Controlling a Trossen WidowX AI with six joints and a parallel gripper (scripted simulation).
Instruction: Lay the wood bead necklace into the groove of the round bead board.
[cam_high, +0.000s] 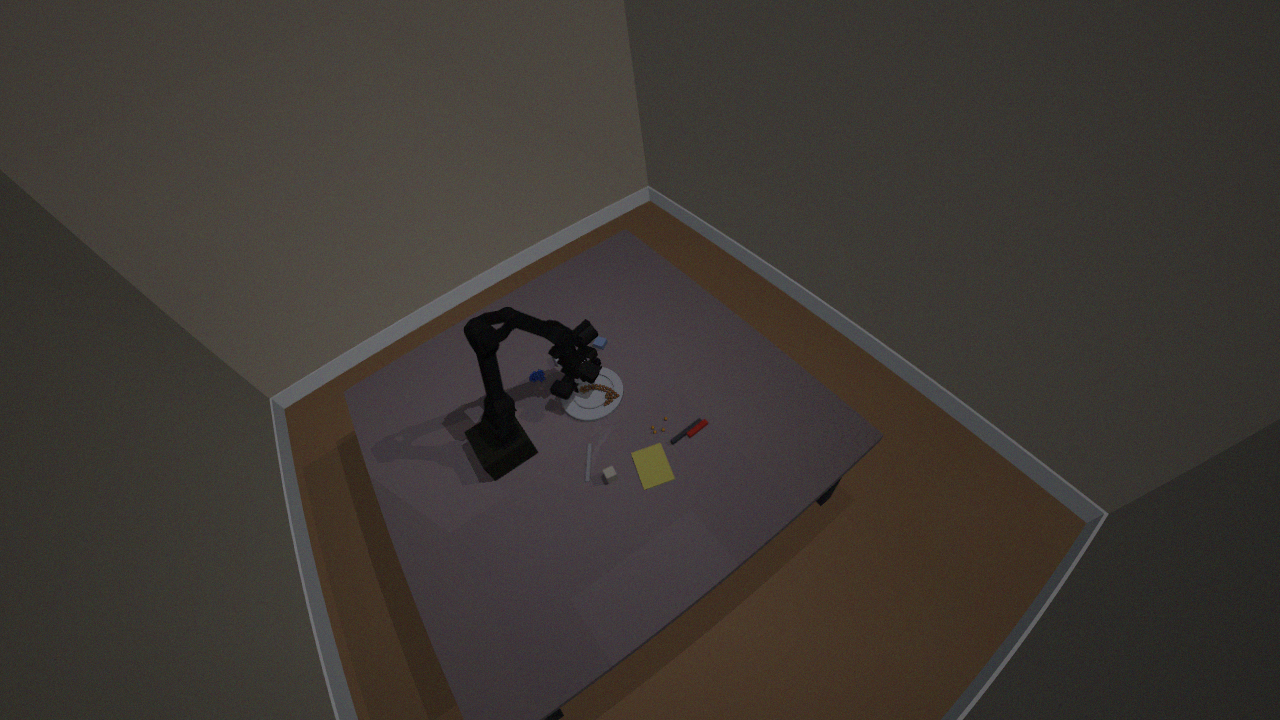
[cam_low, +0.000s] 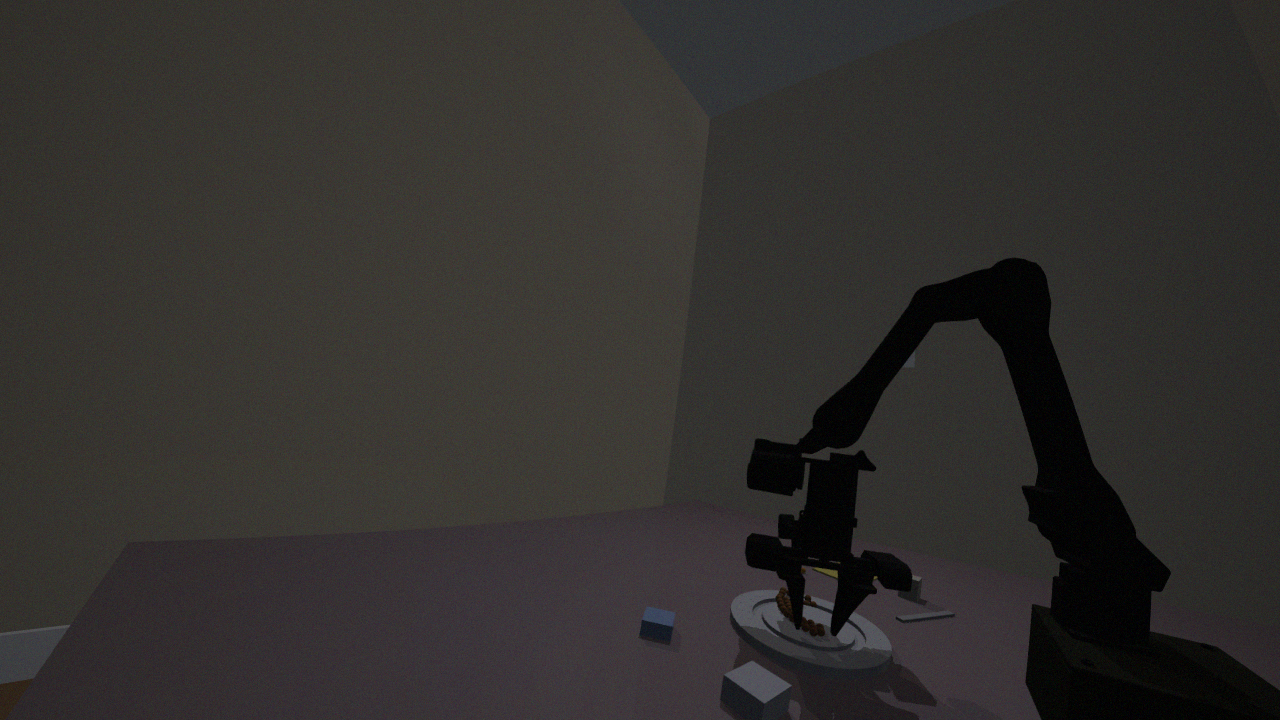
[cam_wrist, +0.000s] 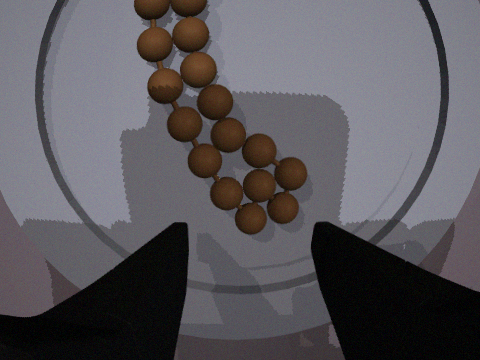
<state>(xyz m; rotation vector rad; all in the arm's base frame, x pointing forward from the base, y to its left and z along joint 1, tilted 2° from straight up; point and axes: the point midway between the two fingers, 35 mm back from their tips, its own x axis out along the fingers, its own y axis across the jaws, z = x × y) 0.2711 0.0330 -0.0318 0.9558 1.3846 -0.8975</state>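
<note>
The round bead board is 10 mm ahead of my gripper tip, 40 mm to the right of it and 10 mm below it. The rest, counted from my gripper tip: grey block: 30 mm ahead, 150 mm to the left, 10 mm below; then blue block: 160 mm ahead, 100 mm to the left, 10 mm below; then thin stick: 140 mm behind, 220 mm to the right, 20 mm below.
</note>
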